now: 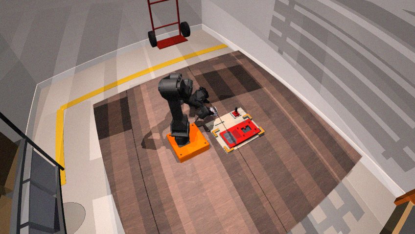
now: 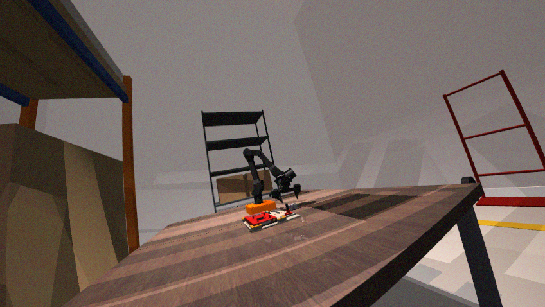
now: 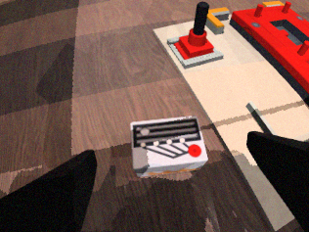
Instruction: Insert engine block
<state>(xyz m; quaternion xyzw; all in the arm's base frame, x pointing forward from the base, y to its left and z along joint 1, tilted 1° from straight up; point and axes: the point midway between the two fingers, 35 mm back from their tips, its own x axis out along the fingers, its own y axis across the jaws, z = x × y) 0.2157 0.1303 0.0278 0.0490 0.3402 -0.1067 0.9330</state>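
Right now my gripper tip is 2 cm short of the engine block and 4 cm above it.
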